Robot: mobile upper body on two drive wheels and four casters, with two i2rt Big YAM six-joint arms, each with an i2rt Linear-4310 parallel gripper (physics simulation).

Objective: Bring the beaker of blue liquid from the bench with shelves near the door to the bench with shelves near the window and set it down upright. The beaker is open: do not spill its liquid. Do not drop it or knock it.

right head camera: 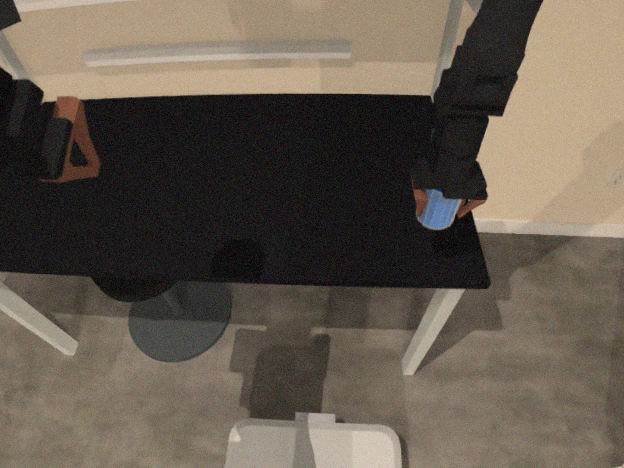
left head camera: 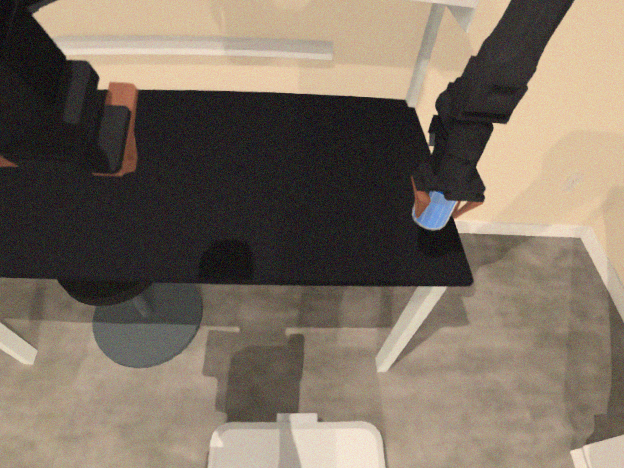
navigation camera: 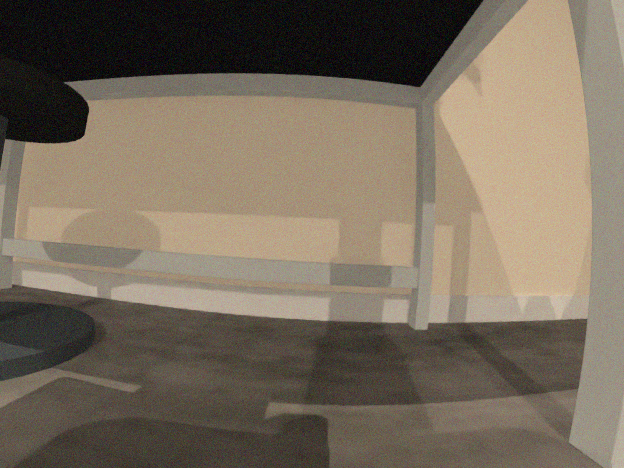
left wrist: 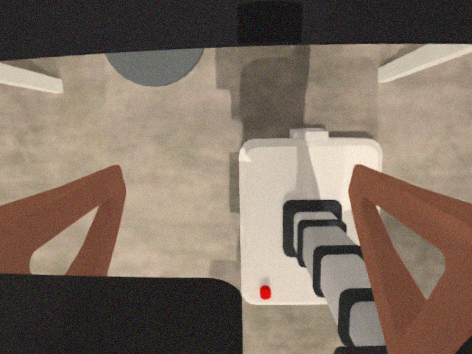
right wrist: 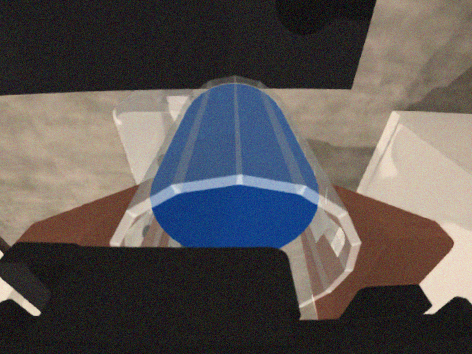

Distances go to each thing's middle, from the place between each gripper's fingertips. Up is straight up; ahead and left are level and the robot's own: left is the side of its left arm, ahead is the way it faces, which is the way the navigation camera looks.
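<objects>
The beaker of blue liquid (right head camera: 439,213) is 22 cm ahead of my left hand, and it's 46 cm to the right of that hand and 27 cm below it.
Counted from my right hand, the beaker of blue liquid is 2 cm ahead of it and 2 cm above it.
</objects>
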